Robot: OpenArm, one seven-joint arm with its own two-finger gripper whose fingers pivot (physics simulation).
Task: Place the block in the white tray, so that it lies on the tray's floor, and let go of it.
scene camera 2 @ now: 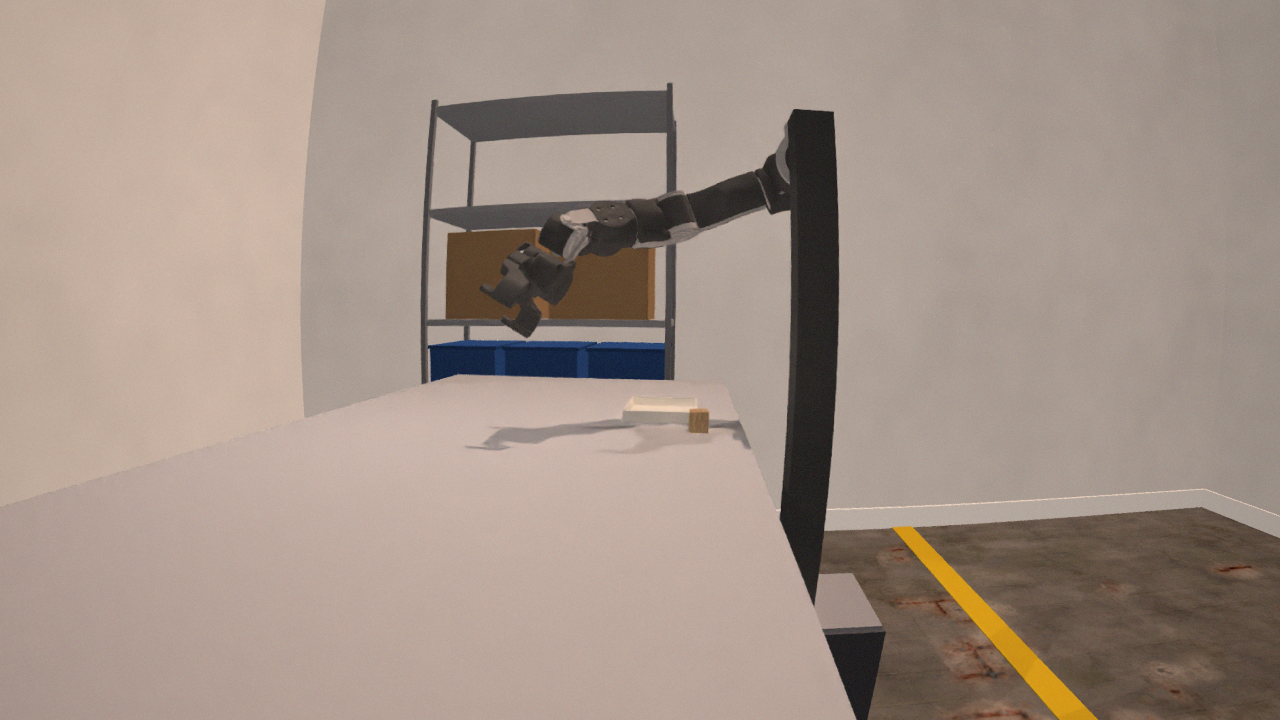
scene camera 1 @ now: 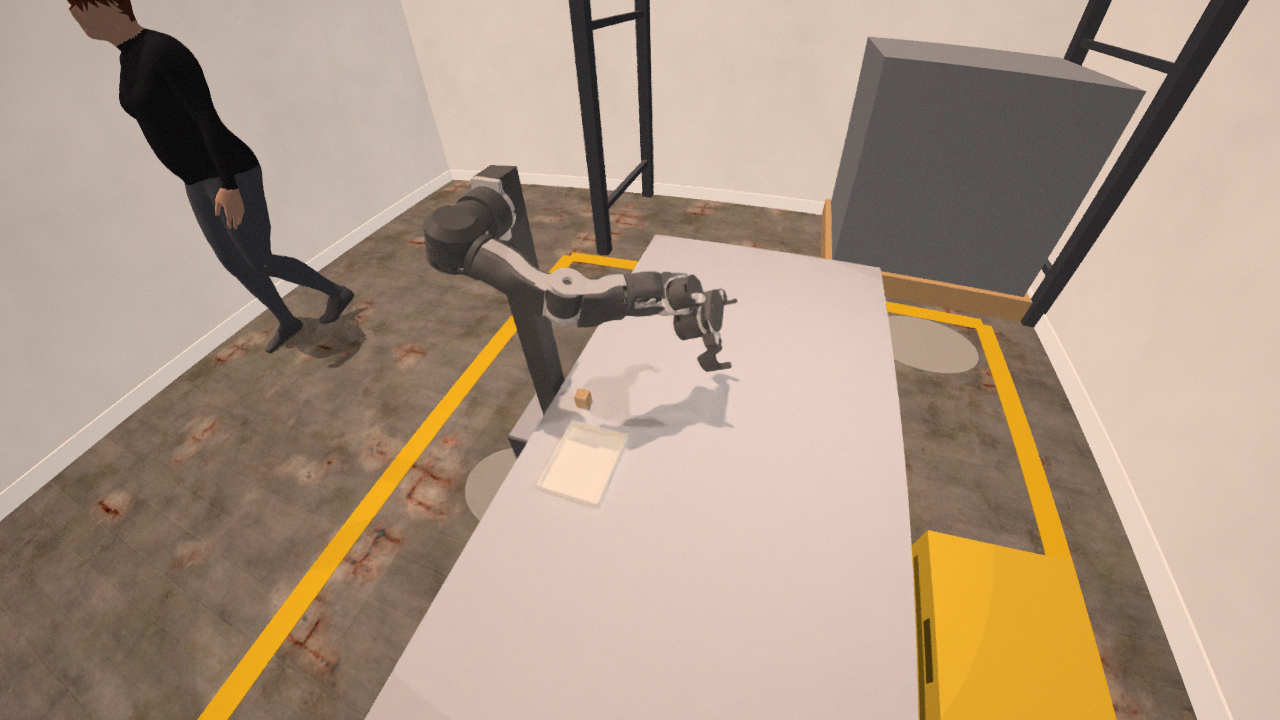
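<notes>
A small wooden block (scene camera 1: 582, 398) (scene camera 2: 699, 420) stands on the table near the edge beside the arm's post, outside the tray and a small gap from it. The shallow white tray (scene camera 1: 582, 465) (scene camera 2: 656, 416) lies flat on the table, and the block covers part of its right end in the scene camera 2 view. My gripper (scene camera 1: 732, 334) (scene camera 2: 492, 305) is open and empty, its fingers spread wide. It hangs well above the table, out from the block and the tray, towards the table's middle.
The arm's dark post (scene camera 1: 534, 331) (scene camera 2: 812, 340) rises at the table's edge by the block. The table (scene camera 1: 716, 555) (scene camera 2: 402, 555) casts back the arm's shadow near the tray. A person (scene camera 1: 183, 116) is on the floor behind the post. A yellow cabinet (scene camera 1: 1011, 626) stands beyond the far table edge.
</notes>
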